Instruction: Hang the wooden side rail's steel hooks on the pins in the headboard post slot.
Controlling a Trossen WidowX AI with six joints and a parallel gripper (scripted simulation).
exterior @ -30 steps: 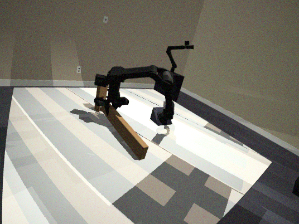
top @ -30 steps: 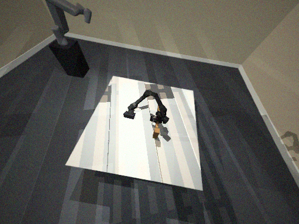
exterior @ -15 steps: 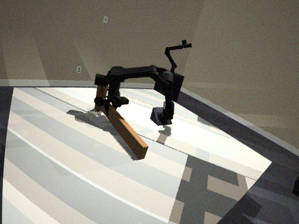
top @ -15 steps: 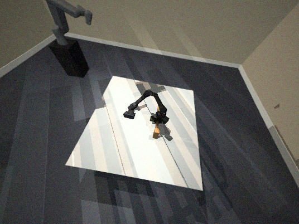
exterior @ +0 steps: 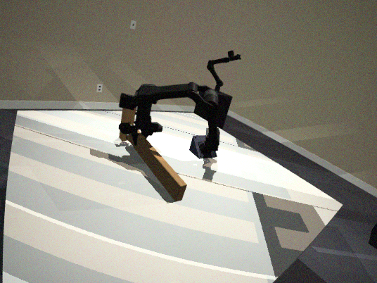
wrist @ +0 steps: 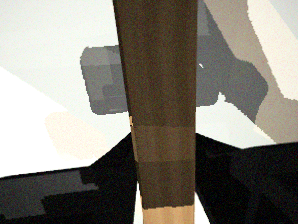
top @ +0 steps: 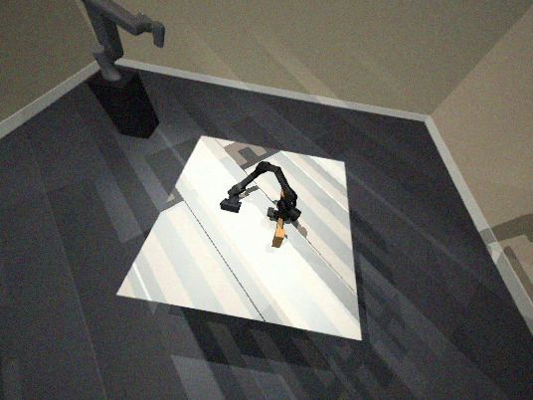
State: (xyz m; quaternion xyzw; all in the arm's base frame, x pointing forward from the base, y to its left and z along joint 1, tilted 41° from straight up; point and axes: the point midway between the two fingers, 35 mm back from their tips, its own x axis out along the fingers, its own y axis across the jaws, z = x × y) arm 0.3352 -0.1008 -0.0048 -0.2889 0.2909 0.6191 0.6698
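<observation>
The headboard post lies 150 mm to the right of my gripper tip and 40 mm above it.
</observation>
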